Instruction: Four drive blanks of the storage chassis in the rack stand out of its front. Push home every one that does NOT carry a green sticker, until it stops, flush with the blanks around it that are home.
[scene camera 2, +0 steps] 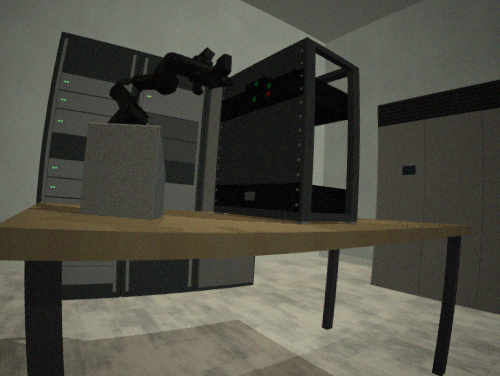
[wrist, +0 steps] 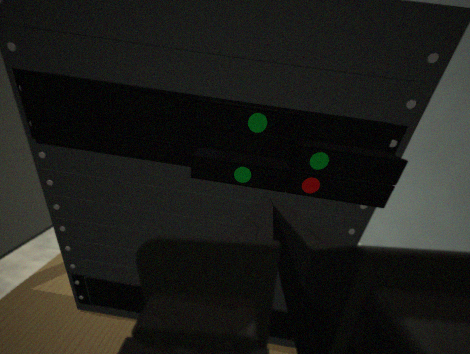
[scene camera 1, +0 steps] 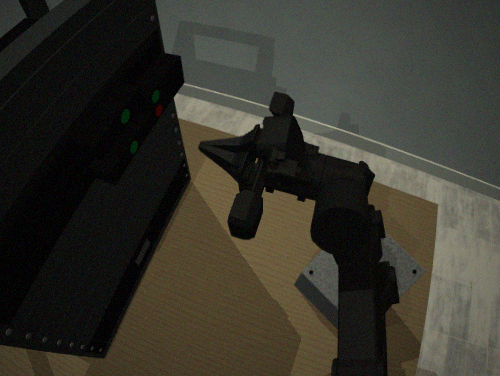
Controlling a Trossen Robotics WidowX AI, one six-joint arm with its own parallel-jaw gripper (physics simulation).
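Frame: origin at the arm's base, x ahead, y left, z up, level; millimetres.
Where they show: gripper, fingertip midpoint: (scene camera 2: 233,83) (wrist: 268,204) (scene camera 1: 199,145); arm's base, origin of the base link: (scene camera 2: 117,147).
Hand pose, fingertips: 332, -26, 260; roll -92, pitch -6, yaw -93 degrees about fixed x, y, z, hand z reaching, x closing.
Each offset is from my fingertips to the top centre of the thing, as dx, dy, dz. "*": to the spot under its first point.
The black storage chassis @[* +147, +177, +0] (scene camera 2: 235,106) (wrist: 100,115) sits high in the rack @[+293, +55, +159] (scene camera 2: 308,150). Its four stickered blanks are grouped at the right in the wrist view. A red sticker @[+93, -66, -14] (scene camera 1: 159,110) (scene camera 2: 268,94) (wrist: 310,185) marks the lower right blank, which stands out. Green stickers mark the upper right (scene camera 1: 155,96) (scene camera 2: 268,86) (wrist: 319,161), upper left (scene camera 1: 125,116) (scene camera 2: 256,83) (wrist: 257,122) and lower left (scene camera 1: 134,147) (scene camera 2: 254,99) (wrist: 242,174). How far the upper left blank stands out is too dark to tell. My gripper (scene camera 1: 201,146) (scene camera 2: 232,82) (wrist: 268,204) is shut and empty, its tips in front of the rack, apart from the blanks.
The rack stands on the wooden table (scene camera 1: 200,280) (scene camera 2: 225,242). The arm's base stands on a grey block (scene camera 2: 120,170). Plain panels lie above and below the chassis, with a dark unit (scene camera 2: 275,196) at the rack's bottom. Tall cabinets (scene camera 2: 430,200) stand behind.
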